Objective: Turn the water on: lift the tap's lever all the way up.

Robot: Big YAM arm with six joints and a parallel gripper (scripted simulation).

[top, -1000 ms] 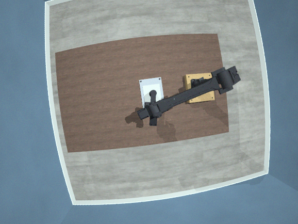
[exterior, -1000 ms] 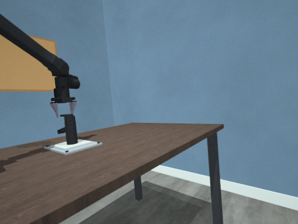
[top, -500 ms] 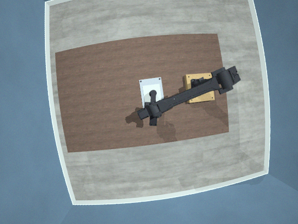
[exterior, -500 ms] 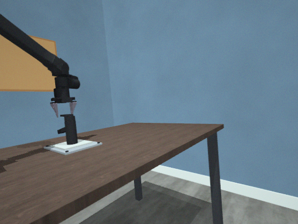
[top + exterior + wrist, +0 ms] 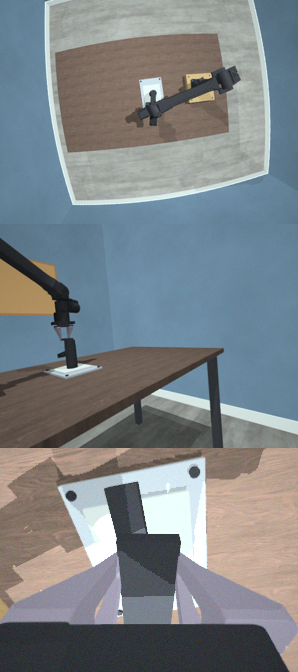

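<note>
Now: the lever 40 mm to the right of my hand. Round my hand: dark tap 70 mm to the right, 50 mm below.
</note>
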